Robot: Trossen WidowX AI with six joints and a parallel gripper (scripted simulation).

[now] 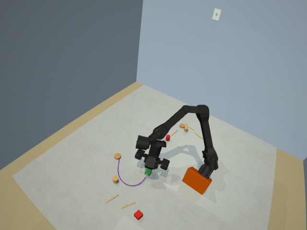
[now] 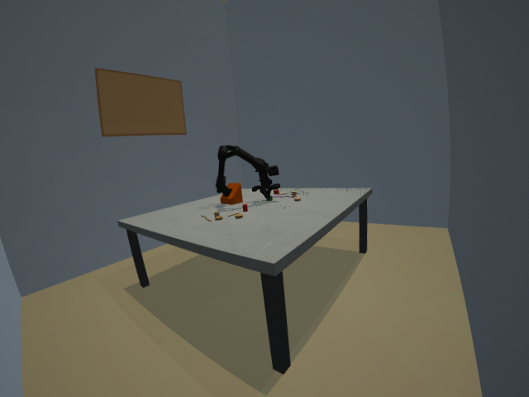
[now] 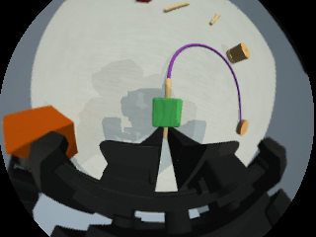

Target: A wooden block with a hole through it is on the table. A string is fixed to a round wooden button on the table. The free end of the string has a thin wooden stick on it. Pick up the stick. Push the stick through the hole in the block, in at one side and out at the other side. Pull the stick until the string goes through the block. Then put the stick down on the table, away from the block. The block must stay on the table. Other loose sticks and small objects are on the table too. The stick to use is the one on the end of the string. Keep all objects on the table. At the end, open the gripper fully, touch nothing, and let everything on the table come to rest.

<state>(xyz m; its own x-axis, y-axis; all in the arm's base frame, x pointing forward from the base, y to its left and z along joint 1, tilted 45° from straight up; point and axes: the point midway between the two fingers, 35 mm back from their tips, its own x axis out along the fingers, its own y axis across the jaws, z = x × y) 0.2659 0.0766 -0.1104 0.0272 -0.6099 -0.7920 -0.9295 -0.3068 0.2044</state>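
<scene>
Now: the green block 1 cm behind my gripper tip, 2 cm to the left of it and 1 cm above it. Round my gripper tip: red cube: 14 cm behind, 24 cm to the left, 1 cm above; thin wooden stick: 2 cm behind, 4 cm to the left, 1 cm above; red cylinder: 7 cm ahead, 26 cm to the right, 1 cm above.
</scene>
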